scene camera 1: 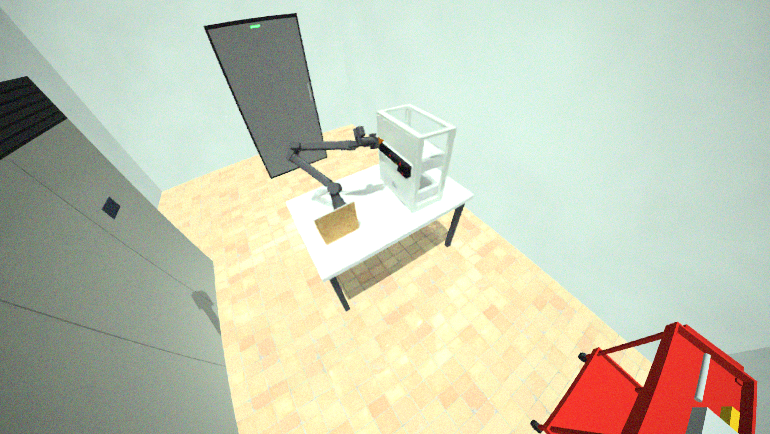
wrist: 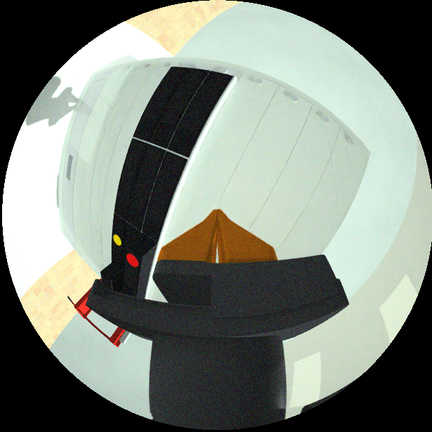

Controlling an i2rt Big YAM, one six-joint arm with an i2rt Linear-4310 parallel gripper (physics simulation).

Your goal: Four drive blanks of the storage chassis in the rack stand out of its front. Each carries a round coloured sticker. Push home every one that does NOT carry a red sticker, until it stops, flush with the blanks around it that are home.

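Places are measured from the arm's base along level axes (x right, y up, z back), in centimetres.
Pixels of known places: gripper, between the fingertips: (scene camera 1: 383, 140); arm's base, origin of its link: (scene camera 1: 340, 207).
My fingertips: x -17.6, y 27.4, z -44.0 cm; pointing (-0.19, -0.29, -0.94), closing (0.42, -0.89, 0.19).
Ahead of a thing's pixels: the offset from my fingertips to its top centre. "pt": to the spot under its first point. Level surfaces: height alone.
The storage chassis @(pt dx +16.0, dy -5.3, dz +0.2 cm) (scene camera 1: 395, 157) (wrist: 150, 185) is a black band of blanks across the white front of the rack @(pt dx +31.7, dy +14.8, dz -7.8 cm) (scene camera 1: 422, 135) (wrist: 250, 145). In the wrist view, a yellow sticker (wrist: 117, 240) and a red sticker (wrist: 132, 260) sit side by side on black blanks near the band's lower end. The red-stickered blank (wrist: 131, 278) stands out, with its side face showing. How far the yellow-stickered blank stands out is unclear. Further blanks there are hidden behind the gripper body. My gripper (scene camera 1: 381, 141) (wrist: 216, 215) is shut and empty, its orange fingertips before white panels just right of the chassis.
The rack stands on a white table @(dy -46.0 cm) (scene camera 1: 377, 215). A tan board (scene camera 1: 337, 222) stands near the arm's base. A grey door (scene camera 1: 264, 91) is behind the arm. A red cart (scene camera 1: 593, 385) is at the lower right of the scene view.
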